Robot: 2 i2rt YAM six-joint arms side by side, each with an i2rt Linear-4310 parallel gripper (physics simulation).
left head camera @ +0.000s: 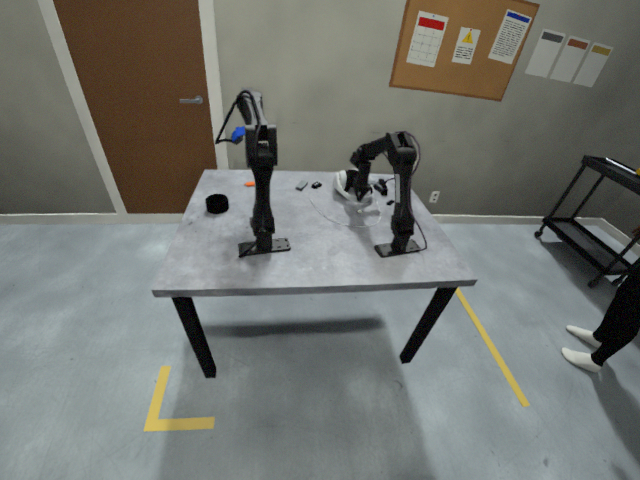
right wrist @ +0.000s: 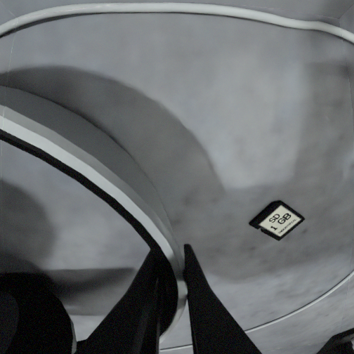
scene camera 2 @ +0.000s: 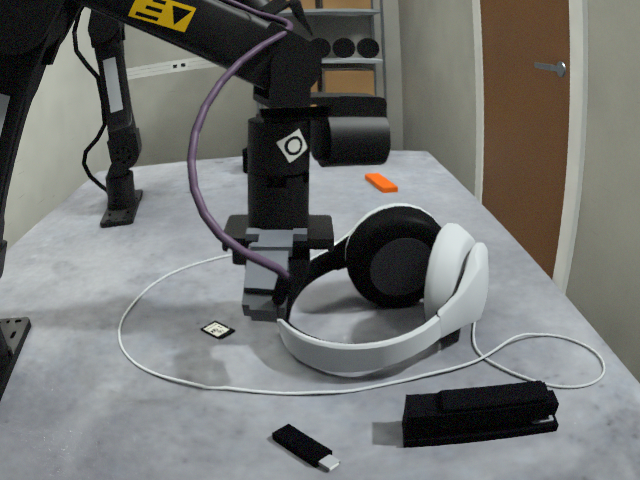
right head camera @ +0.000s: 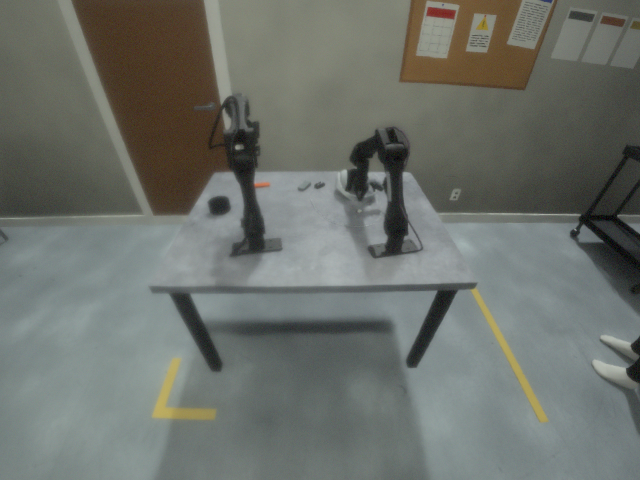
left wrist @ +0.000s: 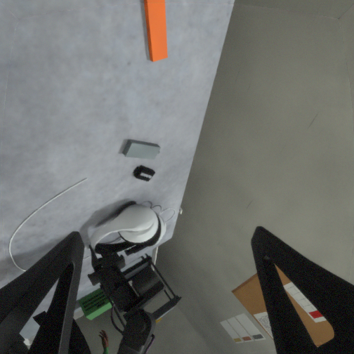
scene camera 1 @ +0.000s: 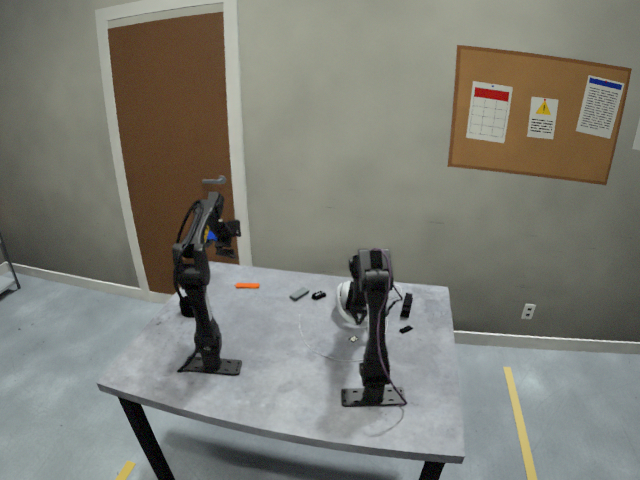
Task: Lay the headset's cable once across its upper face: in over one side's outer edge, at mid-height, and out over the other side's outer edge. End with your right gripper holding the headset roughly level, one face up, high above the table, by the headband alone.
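Frame: origin at the left arm's base, x right, y ahead, z up, level; centimetres.
Where they show: left gripper, between the fingertips: (left head camera: 262,144) (right head camera: 258,146) (scene camera 1: 237,247); right gripper, between the fingertips: (left head camera: 358,200) (right head camera: 359,200) (scene camera 1: 358,323); left arm's base, origin of its link: (left head camera: 264,247) (scene camera 2: 123,209) (right head camera: 257,247) (scene camera 1: 212,366); right arm's base, origin of its link: (left head camera: 397,249) (right head camera: 392,249) (scene camera 1: 373,398).
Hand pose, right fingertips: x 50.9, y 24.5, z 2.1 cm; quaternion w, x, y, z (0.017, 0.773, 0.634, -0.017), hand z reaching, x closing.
Things, the pixels of their top centre, and the offset from my right fingertips.
- black stapler, centre of its top: (scene camera 2: 491,393) (scene camera 1: 407,299) (left head camera: 383,182) dx +20.9, dy +13.5, dz +1.9 cm
- USB stick, centre of its top: (scene camera 2: 306,445) dx +18.8, dy -1.2, dz -1.2 cm
- SD card, centre of its top: (scene camera 2: 217,329) dx -2.0, dy -6.7, dz -1.9 cm
- black round container, centre of its top: (scene camera 1: 190,301) (left head camera: 216,199) (right head camera: 218,201) dx -68.1, dy +7.3, dz +2.7 cm
The white headset (left head camera: 340,186) (scene camera 1: 341,304) (scene camera 2: 361,356) (left wrist: 137,222) with black pads lies at the table's back right in the head views, its headband at or near the table. Its thin white cable (left head camera: 338,223) (scene camera 2: 206,386) (left wrist: 42,206) (right wrist: 150,7) leaves the nearer cup in scene camera 2, makes a small loop and runs around outside the headband on the table. My right gripper (scene camera 2: 283,310) (right wrist: 171,251) points down and is shut on the headband, whose arc shows between its fingertips. My left gripper (scene camera 1: 232,241) (left wrist: 169,237) is open and empty, high above the table.
A black stapler (scene camera 2: 480,413) and a USB stick (scene camera 2: 305,446) lie near the headset. An SD card (scene camera 2: 217,329) (right wrist: 278,220) lies inside the cable's curve. A grey block (left wrist: 142,149), a small black item (left wrist: 144,173), an orange bar (left wrist: 157,32) and a black round container (left head camera: 217,203) are on the table.
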